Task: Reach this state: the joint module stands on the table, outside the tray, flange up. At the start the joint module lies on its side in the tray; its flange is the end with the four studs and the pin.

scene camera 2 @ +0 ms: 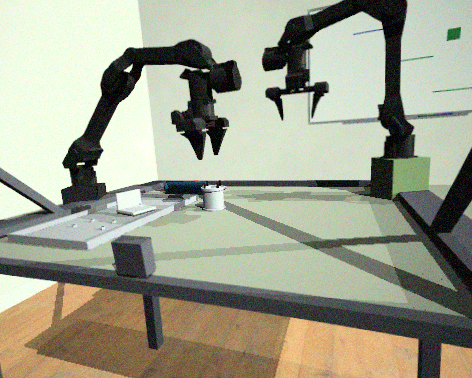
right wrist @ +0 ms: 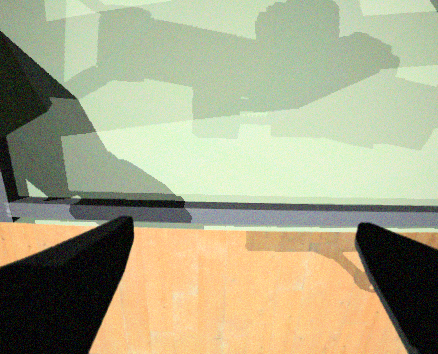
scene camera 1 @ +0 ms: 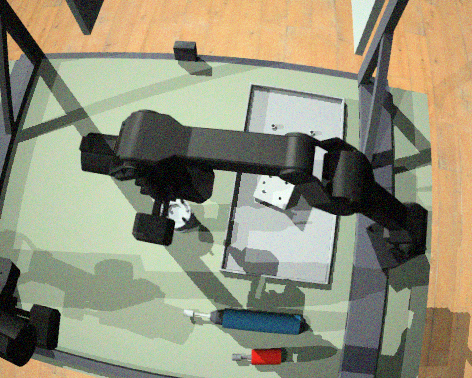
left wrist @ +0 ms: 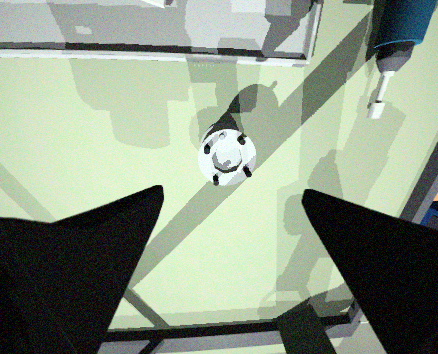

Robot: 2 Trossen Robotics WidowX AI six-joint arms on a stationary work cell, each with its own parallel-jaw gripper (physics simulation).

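Pixels of known places: left gripper, between the fingertips: (scene camera 2: 208,157) (scene camera 1: 169,199) (left wrist: 234,193); right gripper, between the fingertips: (scene camera 2: 297,119) (right wrist: 246,230) (scene camera 1: 30,315); left arm's base, origin of its link: (scene camera 2: 84,185) (scene camera 1: 399,237); right arm's base, origin of its link: (scene camera 2: 399,157).
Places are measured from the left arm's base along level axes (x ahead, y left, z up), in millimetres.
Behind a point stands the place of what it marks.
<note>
The white joint module (scene camera 1: 180,214) @(y -206, x 392, z -7 mm) (scene camera 2: 214,199) @(y -242, x 403, z -30 mm) (left wrist: 227,157) @(y -212, x 402, z -7 mm) stands upright on the green table, outside the tray, its flange with the dark studs facing up. It is partly hidden by the left gripper in scene camera 1. The grey tray (scene camera 1: 231,225) @(y -161, x 306, z -56 mm) (scene camera 2: 47,243) @(y -397, x 64, z -56 mm) (left wrist: 150,58) @(y -238, x 274, z -51 mm) lies beside it, a short gap away. My left gripper (scene camera 2: 208,156) @(y -216, x 397, z 80 mm) (left wrist: 234,193) @(y -216, x 397, z 80 mm) is open and empty, above the module and clear of its studs. My right gripper (scene camera 2: 297,119) @(y -85, x 689, z 172 mm) (right wrist: 246,230) @(y -85, x 689, z 172 mm) is open and empty, high over the table's edge.
A white bracket (scene camera 1: 274,192) @(y -191, x 201, z -45 mm) (scene camera 2: 135,209) @(y -213, x 194, z -45 mm) and small screws lie in the tray. A blue screwdriver (scene camera 1: 262,321) @(y 45, x 318, z -20 mm) (scene camera 2: 184,187) @(y 27, x 315, z -36 mm) (left wrist: 407,22) @(y 8, x 368, z -24 mm) and a red-handled tool (scene camera 1: 266,356) @(y 118, x 336, z -27 mm) lie on the table beyond the tray's end. A dark block (scene camera 1: 185,51) @(y -570, x 267, z -16 mm) (scene camera 2: 133,256) @(y -596, x 268, z -25 mm) is at the table's edge.
</note>
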